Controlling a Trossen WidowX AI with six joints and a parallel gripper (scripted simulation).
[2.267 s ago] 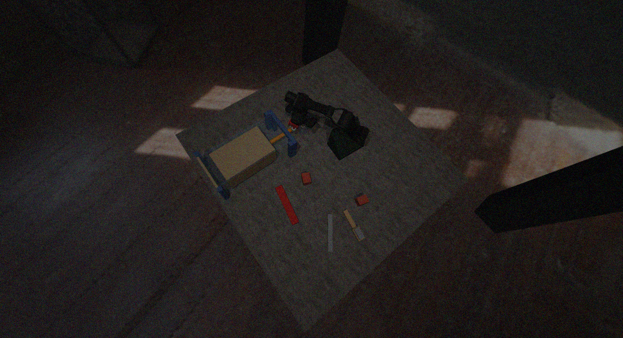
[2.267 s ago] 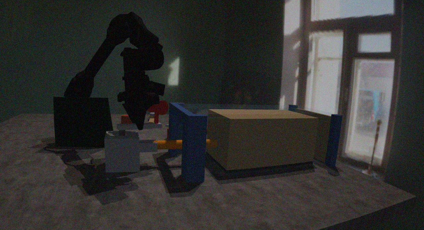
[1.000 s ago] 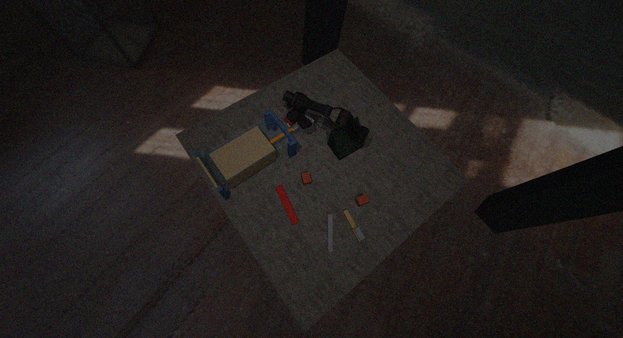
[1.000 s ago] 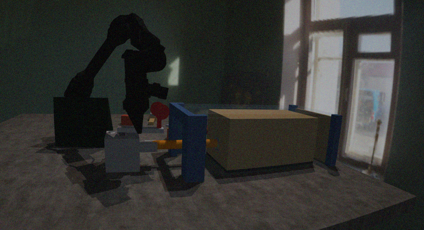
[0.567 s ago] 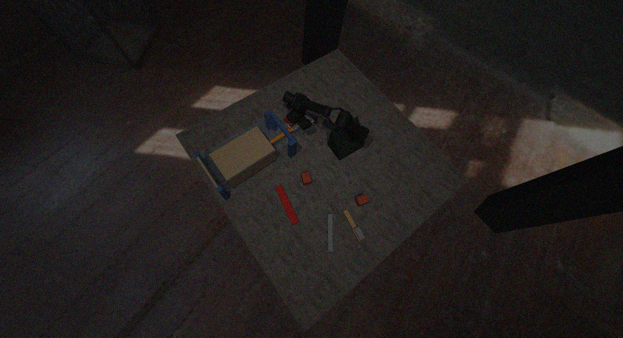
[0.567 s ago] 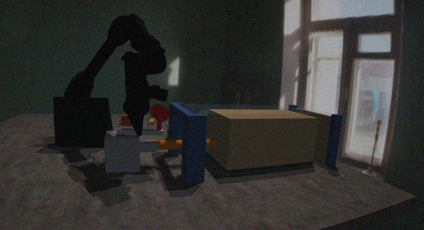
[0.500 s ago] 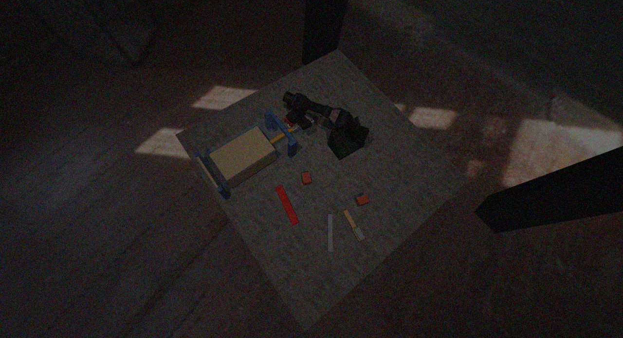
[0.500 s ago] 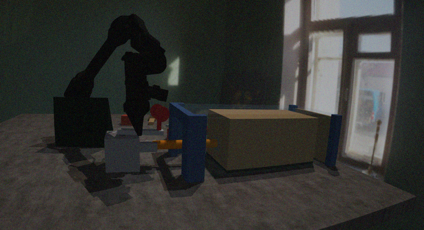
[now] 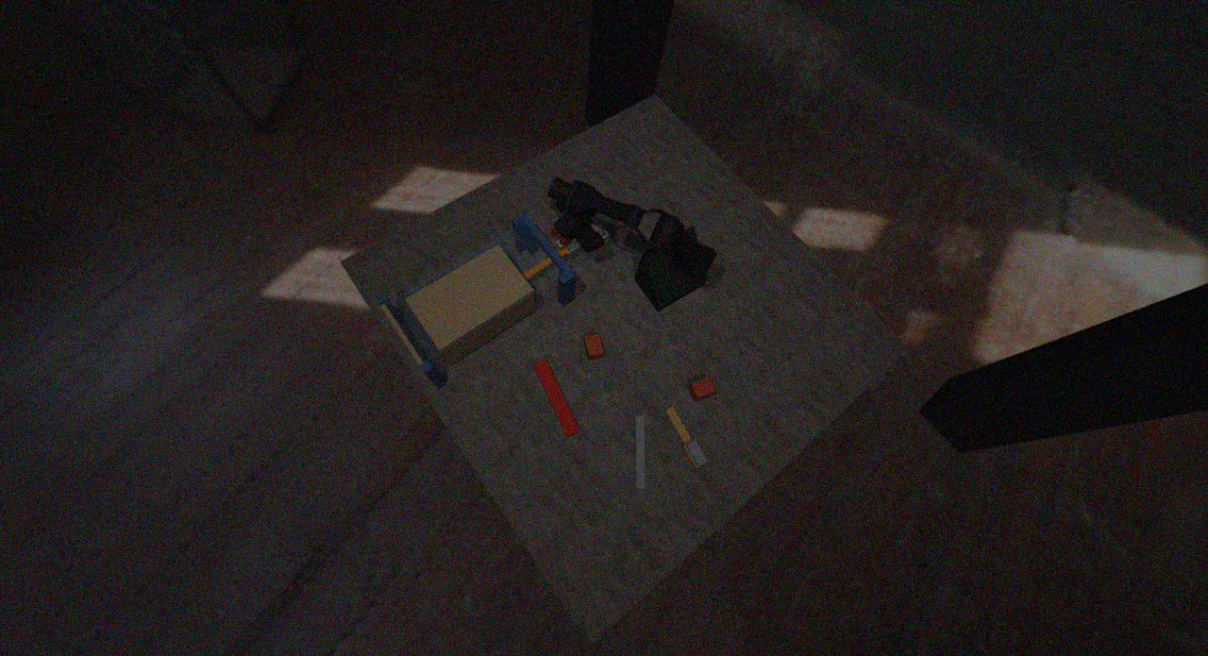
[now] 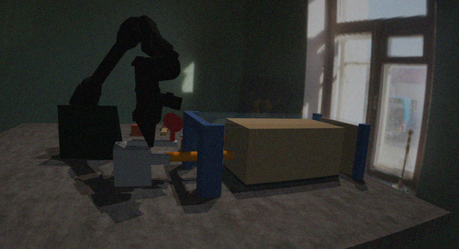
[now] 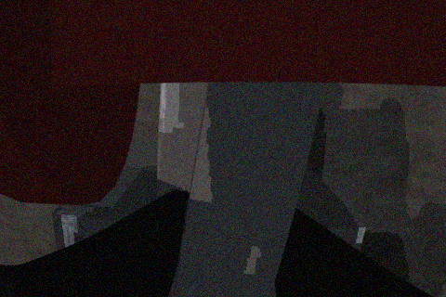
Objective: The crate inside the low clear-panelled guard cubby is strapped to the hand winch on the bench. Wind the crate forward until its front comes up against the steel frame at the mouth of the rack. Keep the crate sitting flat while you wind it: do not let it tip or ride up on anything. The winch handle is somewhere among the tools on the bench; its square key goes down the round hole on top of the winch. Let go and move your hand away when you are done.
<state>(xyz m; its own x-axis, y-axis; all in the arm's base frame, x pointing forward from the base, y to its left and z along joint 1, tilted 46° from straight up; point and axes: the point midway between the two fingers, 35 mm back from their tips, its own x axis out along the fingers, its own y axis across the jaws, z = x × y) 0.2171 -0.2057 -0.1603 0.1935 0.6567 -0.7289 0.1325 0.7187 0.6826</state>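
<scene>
My gripper tip is now 20 mm below the crank handle and 10 mm short of it. Round my gripper tip: blue frame (110 mm ahead, 20 mm above); then grey winch (60 mm below, 60 mm behind); then red knob (50 mm ahead, 50 mm above, 10 mm to the right).
</scene>
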